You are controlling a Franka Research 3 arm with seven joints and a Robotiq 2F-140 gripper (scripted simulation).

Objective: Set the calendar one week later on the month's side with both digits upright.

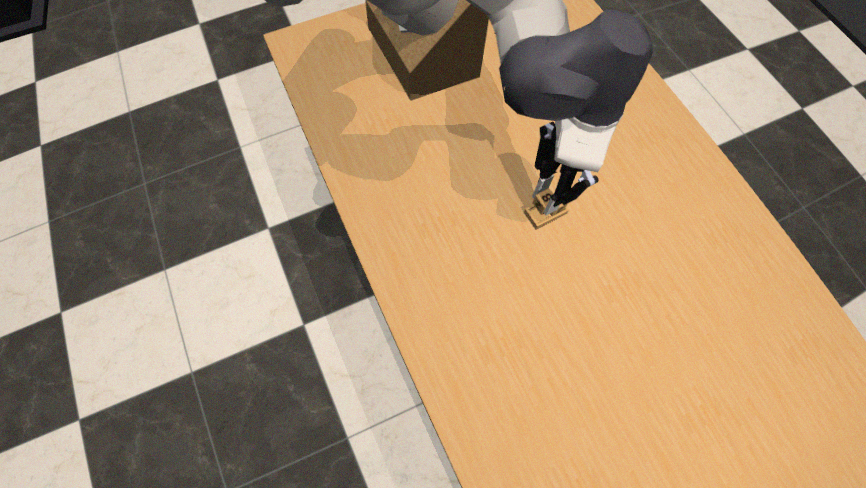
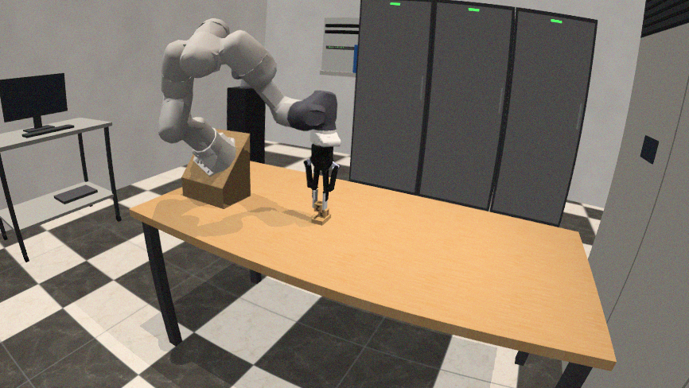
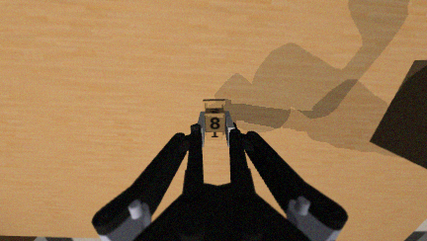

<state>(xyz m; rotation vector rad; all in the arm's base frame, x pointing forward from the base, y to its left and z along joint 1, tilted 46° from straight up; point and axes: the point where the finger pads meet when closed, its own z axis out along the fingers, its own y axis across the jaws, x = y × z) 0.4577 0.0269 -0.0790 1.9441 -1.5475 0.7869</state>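
Now: hand 20 mm to the right of the wooden tray and 80 mm above it.
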